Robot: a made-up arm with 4 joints.
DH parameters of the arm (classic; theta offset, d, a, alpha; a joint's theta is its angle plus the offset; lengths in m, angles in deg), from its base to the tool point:
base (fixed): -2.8 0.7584 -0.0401 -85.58
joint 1: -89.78 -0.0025 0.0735 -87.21
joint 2: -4.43 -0.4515 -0.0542 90
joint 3: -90 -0.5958 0.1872 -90
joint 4: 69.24 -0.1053 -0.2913 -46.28
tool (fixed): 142.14 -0.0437 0 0
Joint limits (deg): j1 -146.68..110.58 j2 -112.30..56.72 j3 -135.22..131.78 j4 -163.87..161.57
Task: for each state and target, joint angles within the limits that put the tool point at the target. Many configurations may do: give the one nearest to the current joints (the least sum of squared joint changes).
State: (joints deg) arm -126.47 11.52 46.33 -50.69
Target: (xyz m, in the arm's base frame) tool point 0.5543 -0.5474 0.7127
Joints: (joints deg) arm -141.57 28.72 58.25 -83.87
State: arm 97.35 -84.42 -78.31 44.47
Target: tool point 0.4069 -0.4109 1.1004
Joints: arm 91.35 -93.61 -75.14 40.02
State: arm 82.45 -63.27 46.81 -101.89
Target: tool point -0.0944 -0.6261 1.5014
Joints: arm 37.11 -54.44 54.95 -105.60
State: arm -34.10 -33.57 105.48 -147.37
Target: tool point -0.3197 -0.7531 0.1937
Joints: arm -54.80 12.12 98.49 -118.06
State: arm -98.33 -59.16 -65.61 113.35
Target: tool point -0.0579 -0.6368 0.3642
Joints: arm -104.77 -44.85 -83.07 68.31
